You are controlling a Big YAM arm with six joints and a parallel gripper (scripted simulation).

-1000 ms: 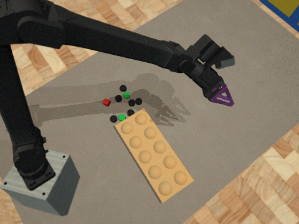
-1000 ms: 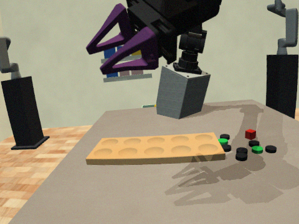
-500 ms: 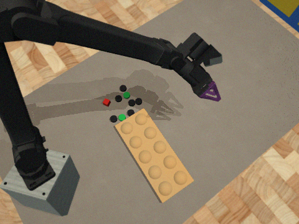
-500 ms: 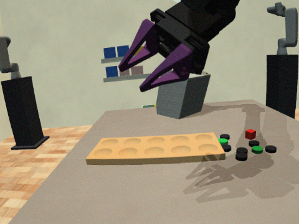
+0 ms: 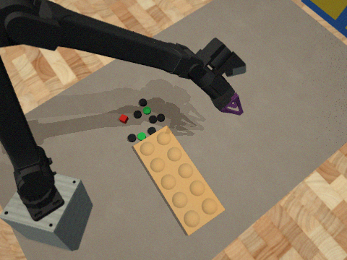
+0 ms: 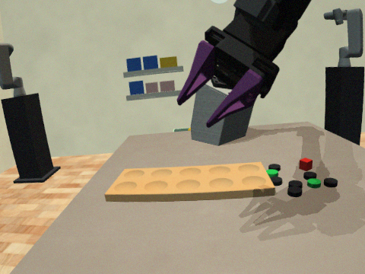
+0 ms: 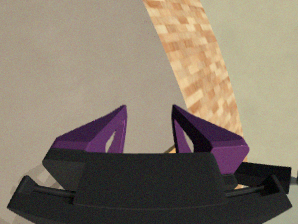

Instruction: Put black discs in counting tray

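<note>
My hand is 280 mm past the red cube, 290 mm to the right of it and 210 mm above it. Round my hand: counting tray 260 mm behind, 20 mm to the right, 210 mm below.
</note>
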